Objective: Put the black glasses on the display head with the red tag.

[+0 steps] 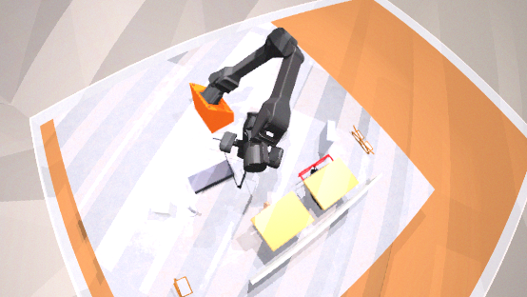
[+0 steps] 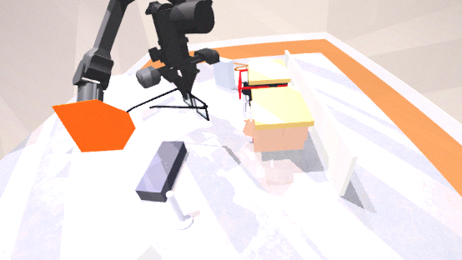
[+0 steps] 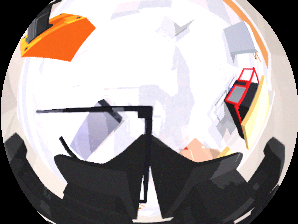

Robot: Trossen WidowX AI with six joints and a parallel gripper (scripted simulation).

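My gripper tip is now 1 cm past the white post, 25 cm to the left of it and 10 cm above it. From my gripper tip the other things lie so: display head: 20 cm ahead, 18 cm to the left, 7 cm below; then pale see-through panel: 32 cm ahead, 7 cm to the left, 7 cm below; then dark grey box: 7 cm behind, 12 cm to the right, 11 cm below.
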